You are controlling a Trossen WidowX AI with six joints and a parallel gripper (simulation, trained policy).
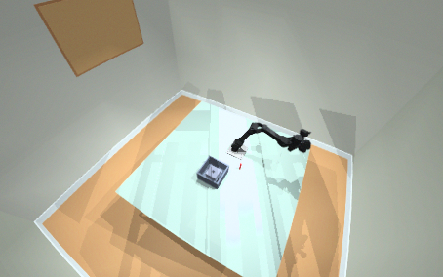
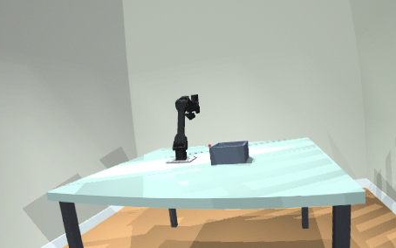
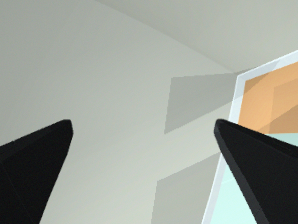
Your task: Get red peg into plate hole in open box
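Right now my gripper tip is 460 mm to the left of the red peg, 300 mm above it and 250 mm short of it. The rest, counted from my gripper tip: grey box: 650 mm to the right, 380 mm ahead, 310 mm below.
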